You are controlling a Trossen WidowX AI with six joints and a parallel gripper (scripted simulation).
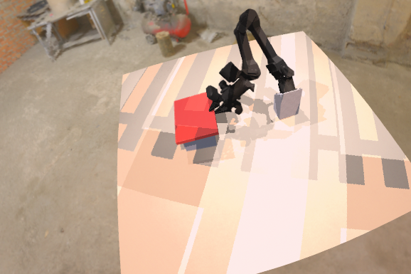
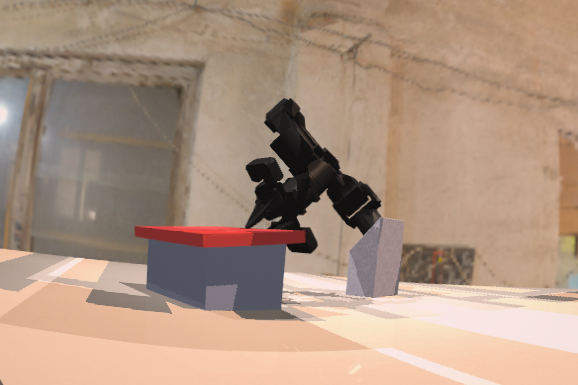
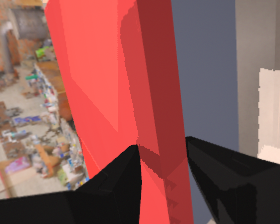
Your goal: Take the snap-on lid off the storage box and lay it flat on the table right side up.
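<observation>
Now: the red lid 8 cm ahead of my gripper tip and 1 cm to the right of it. Round my gripper tip: blue-grey storage box: 8 cm ahead, 1 cm to the right, 6 cm below.
</observation>
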